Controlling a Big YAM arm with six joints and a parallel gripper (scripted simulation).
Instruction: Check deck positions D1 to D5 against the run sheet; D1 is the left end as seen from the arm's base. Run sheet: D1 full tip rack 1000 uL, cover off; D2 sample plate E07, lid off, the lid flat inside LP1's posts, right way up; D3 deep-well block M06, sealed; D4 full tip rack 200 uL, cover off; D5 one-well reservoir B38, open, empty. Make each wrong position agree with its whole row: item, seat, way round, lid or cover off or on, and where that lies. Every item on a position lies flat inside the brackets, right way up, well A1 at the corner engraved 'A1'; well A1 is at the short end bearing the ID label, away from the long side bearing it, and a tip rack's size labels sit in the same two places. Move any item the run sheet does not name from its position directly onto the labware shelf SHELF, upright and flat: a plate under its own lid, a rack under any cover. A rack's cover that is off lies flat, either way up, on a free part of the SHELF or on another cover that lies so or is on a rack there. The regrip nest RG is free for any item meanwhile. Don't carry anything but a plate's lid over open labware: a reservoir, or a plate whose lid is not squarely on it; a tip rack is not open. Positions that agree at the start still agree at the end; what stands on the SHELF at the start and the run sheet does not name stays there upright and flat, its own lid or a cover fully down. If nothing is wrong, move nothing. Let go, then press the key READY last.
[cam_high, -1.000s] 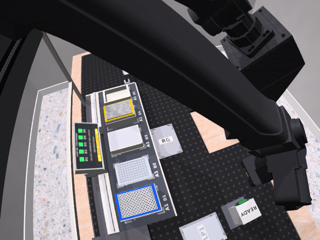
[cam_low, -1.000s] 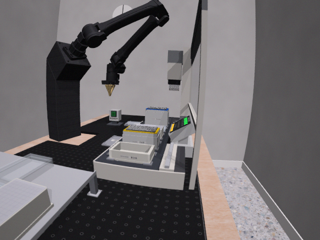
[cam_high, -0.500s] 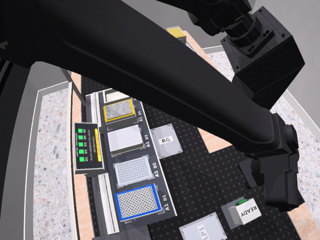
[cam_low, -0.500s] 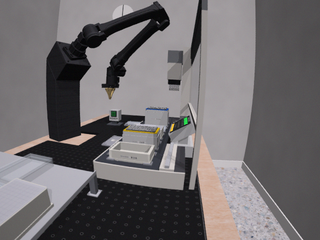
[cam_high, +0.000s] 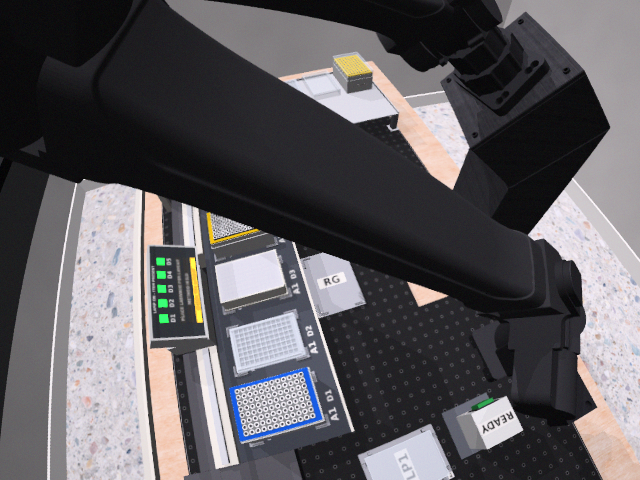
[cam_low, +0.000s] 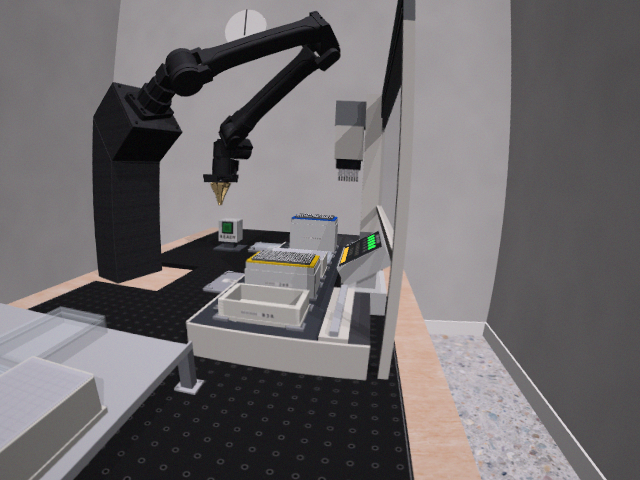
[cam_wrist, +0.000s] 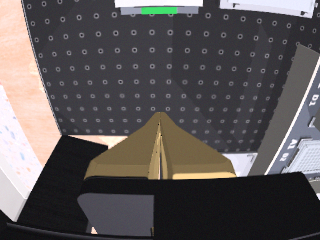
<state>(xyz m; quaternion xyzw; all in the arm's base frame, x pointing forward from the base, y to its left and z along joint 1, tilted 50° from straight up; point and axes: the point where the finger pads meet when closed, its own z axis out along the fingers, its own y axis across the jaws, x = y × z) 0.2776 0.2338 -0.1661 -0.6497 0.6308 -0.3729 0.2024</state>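
The ready key lies 10 mm ahead of my hand, 60 mm to the left of it and 90 mm below it. From my hand the other things lie so: blue-rimmed tip rack 300 mm ahead, 80 mm to the right, 50 mm below; regrip nest 130 mm ahead, 290 mm to the right, 170 mm below; lid 160 mm ahead, 100 mm to the left, 160 mm below.
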